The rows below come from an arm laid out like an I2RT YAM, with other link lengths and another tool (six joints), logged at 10 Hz.
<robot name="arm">
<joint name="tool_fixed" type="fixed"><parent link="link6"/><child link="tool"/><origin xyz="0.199 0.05 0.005" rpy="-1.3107 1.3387 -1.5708"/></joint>
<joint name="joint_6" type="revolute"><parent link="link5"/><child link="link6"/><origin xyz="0.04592 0 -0.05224"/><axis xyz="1 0 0"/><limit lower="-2.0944" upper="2.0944"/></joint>
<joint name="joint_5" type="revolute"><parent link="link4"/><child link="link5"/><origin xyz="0.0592 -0.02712 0.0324"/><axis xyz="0 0 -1"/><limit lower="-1.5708" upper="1.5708"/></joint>
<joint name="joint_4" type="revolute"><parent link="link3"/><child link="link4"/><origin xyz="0.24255 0.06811 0.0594"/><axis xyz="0 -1 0"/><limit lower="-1.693" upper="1.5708"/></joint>
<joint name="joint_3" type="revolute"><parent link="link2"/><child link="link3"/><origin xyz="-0.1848 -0.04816 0"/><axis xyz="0 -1 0"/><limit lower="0" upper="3.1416"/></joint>
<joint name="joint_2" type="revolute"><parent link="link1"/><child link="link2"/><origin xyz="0.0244 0.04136 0.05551"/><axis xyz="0 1 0"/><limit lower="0" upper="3.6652"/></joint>
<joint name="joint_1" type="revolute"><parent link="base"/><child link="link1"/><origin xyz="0 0 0.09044"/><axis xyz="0 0 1"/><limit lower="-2.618" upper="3.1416"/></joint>
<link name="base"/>
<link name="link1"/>
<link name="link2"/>
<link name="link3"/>
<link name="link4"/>
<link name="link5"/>
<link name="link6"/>
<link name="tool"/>
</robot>
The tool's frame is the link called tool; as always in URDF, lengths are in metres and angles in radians.
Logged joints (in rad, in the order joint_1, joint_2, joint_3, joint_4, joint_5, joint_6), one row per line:
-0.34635, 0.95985, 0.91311, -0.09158, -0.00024, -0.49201
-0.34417, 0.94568, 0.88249, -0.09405, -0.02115, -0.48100
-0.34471, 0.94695, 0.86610, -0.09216, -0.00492, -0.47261
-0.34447, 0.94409, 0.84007, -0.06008, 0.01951, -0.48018
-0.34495, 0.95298, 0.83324, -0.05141, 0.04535, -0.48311
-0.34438, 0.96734, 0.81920, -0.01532, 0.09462, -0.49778
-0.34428, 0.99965, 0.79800, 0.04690, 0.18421, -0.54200
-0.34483, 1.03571, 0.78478, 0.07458, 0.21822, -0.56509
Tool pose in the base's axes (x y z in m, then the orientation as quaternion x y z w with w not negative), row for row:
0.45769, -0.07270, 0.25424, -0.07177, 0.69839, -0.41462, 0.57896
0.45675, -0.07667, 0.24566, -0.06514, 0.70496, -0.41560, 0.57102
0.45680, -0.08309, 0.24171, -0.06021, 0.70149, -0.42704, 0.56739
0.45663, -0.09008, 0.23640, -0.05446, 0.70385, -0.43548, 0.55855
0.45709, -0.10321, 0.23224, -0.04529, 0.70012, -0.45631, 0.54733
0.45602, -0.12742, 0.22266, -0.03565, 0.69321, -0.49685, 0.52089
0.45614, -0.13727, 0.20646, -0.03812, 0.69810, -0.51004, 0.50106
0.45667, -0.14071, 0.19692, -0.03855, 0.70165, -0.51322, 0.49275
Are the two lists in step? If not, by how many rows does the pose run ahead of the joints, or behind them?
The pose runs 1 row ahead of the joints: the pose in row i belongs to the joints in row i + 1.
